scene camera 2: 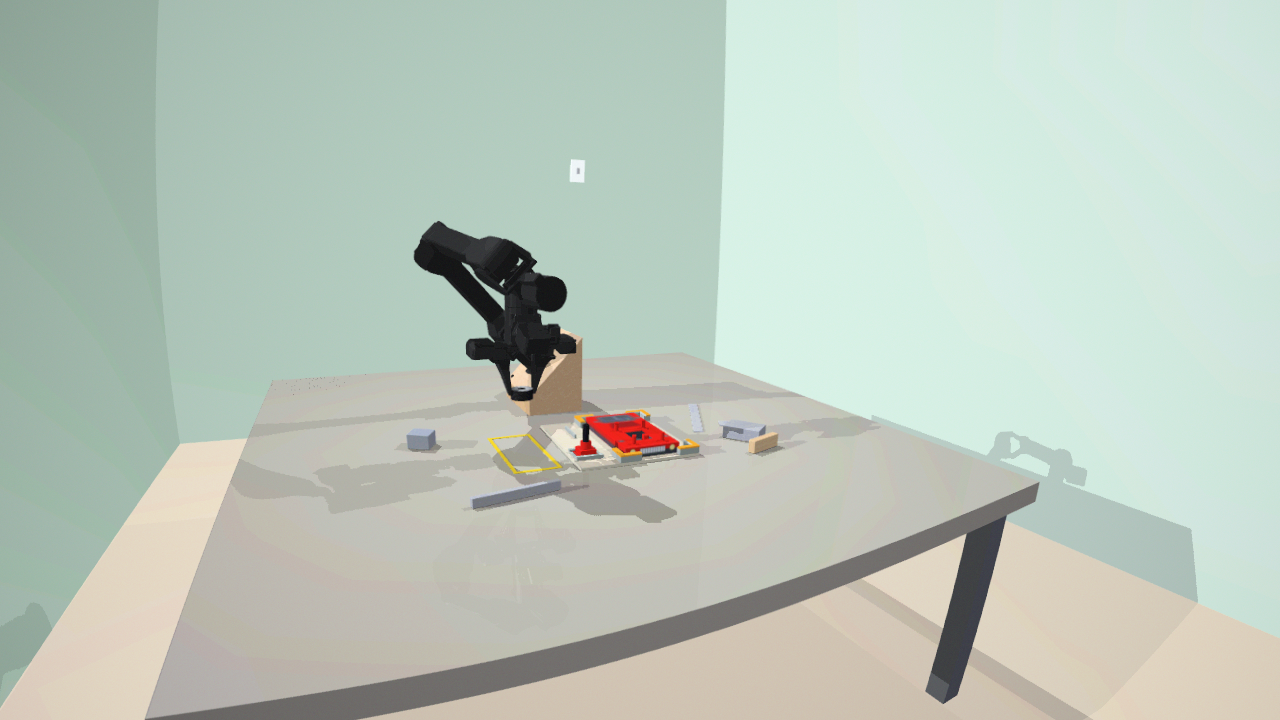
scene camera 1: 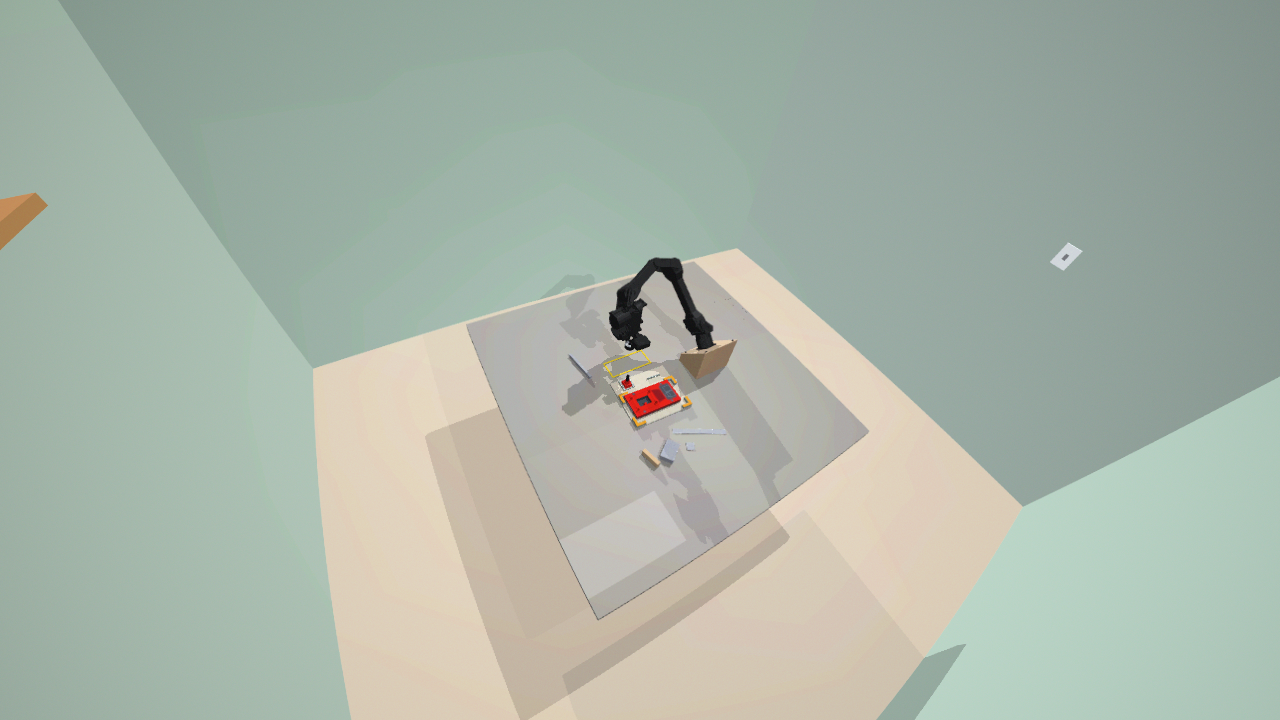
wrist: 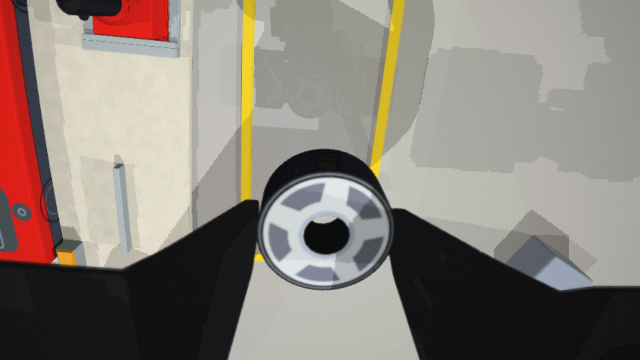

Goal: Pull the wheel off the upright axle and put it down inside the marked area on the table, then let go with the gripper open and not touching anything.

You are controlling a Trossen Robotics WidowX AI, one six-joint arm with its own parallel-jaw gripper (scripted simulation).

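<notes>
The gripper is visible, in the wrist view as well. Also present in the scene: a red board, a grey bar and a grey cube.
</notes>
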